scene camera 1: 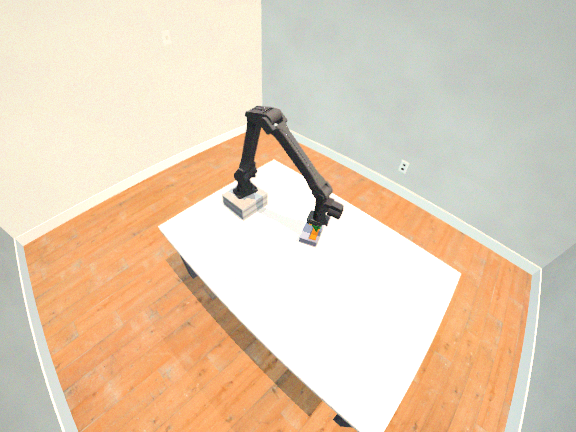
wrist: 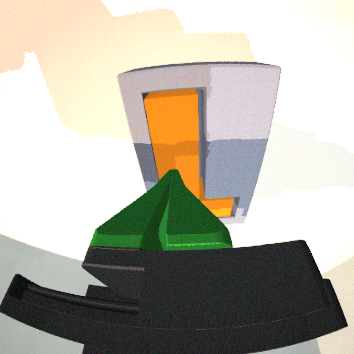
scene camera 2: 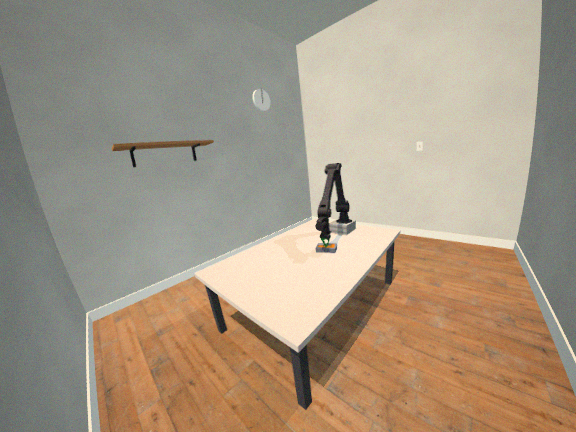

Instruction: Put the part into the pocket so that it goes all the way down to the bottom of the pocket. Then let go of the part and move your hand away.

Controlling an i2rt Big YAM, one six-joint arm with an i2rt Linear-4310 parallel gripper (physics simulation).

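Places are measured from the arm's base along level axes (x right, y ahead, z up), in centimetres.
Where they show: gripper, between the fingertips: [scene camera 1: 316, 231] [wrist: 173, 175] [scene camera 2: 326, 246]; arm's base, origin of its link: [scene camera 1: 245, 191] [scene camera 2: 344, 221].
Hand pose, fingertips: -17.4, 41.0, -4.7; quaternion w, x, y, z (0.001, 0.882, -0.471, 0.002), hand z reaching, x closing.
Each offset is from my fingertips to the centre of the thing, as dx, dy, dz. Level surfaces: height alone.
An orange L-shaped part @(+1.2, -1.4, -1.5) [wrist: 172, 119] [scene camera 1: 313, 235] lies inside the L-shaped pocket of a grey block @(+1.4, -1.6, -1.7) [wrist: 239, 105] [scene camera 1: 304, 237] [scene camera 2: 327, 249] on the white table @(dz -3.5) [scene camera 1: 325, 302] [scene camera 2: 279, 288]. My gripper [wrist: 173, 175] [scene camera 1: 316, 226] [scene camera 2: 325, 242] has green fingers pressed together with nothing between them. Its tips point down at the lower stem of the part, right at its top face. In the wrist view the fingers hide part of the L's corner. I cannot tell whether the tips touch the part.
The arm's grey base block [scene camera 1: 245, 201] [scene camera 2: 343, 226] stands at the table's far end. A wooden wall shelf [scene camera 2: 160, 145] and a clock [scene camera 2: 261, 99] hang on the wall, far from the table.
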